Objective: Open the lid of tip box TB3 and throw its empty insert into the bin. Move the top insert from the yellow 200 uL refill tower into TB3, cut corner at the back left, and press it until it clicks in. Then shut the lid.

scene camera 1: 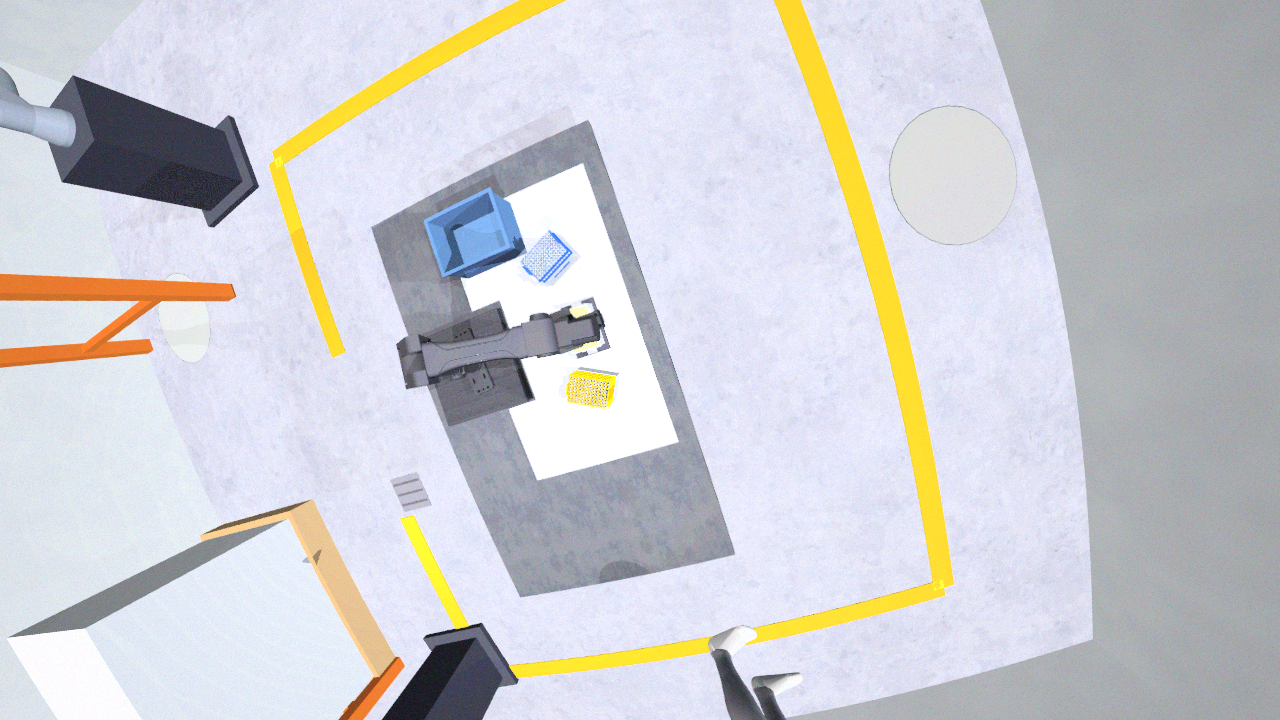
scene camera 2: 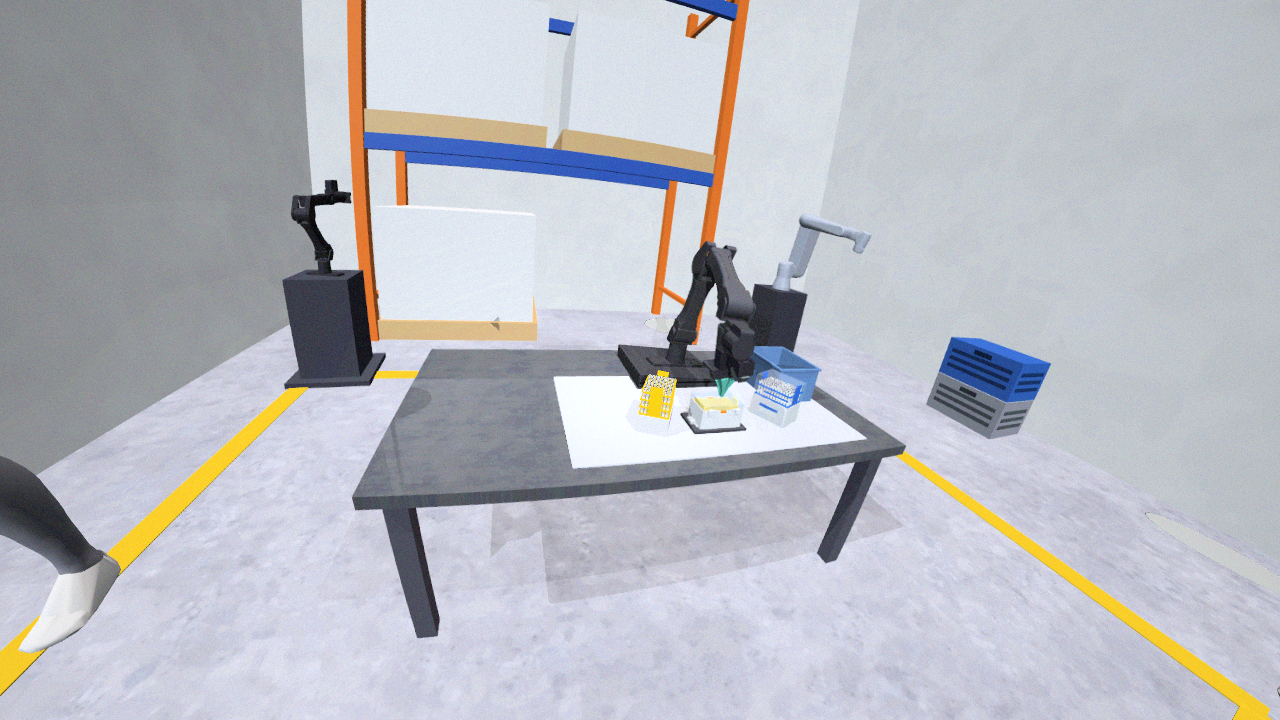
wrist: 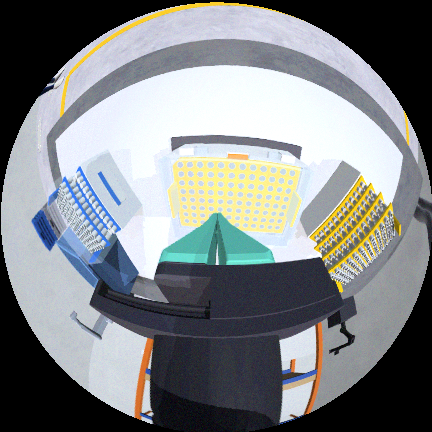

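Note:
Tip box TB3, clear with an orange latch, stands mid-mat, partly under the arm in the overhead view. Its pale yellow insert has empty holes. The clear lid seems to lie over it, though its state is hard to make out. My gripper is shut and empty, its green tips pointing down at the box's arm-side edge. The yellow refill tower stands to one side, its stacked inserts filled with tips. The blue bin is on the other side.
A blue refill tower stands between the box and the bin. A dark holder surrounds the box's base. The white mat lies on the dark table. A person's legs show beyond the table.

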